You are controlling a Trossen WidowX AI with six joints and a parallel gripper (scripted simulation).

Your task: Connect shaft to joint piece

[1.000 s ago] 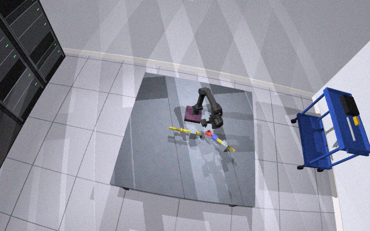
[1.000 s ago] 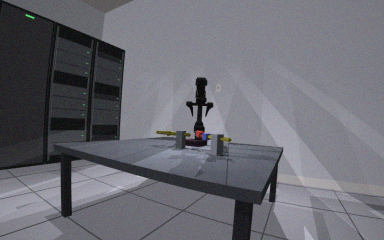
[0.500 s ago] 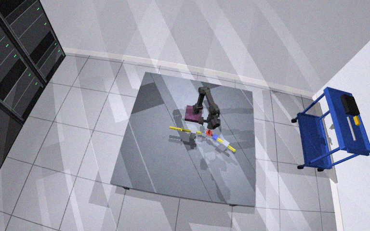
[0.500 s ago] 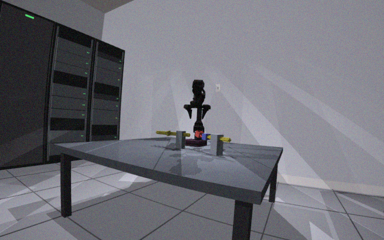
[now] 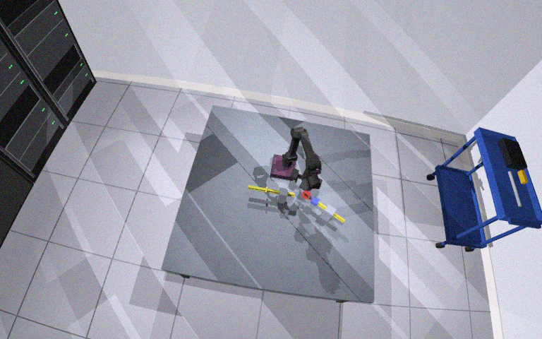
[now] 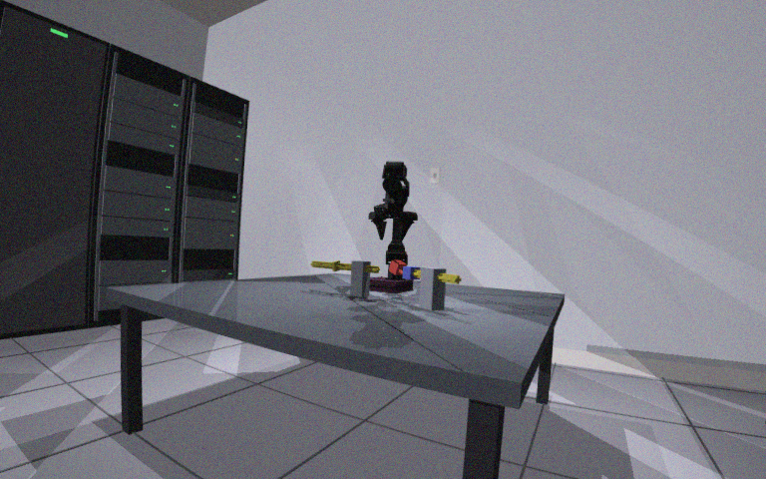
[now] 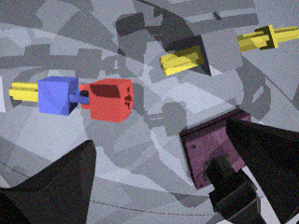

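Right now the red joint piece is 1 cm ahead of my gripper tip, 5 cm to the left of it and 9 cm below it.
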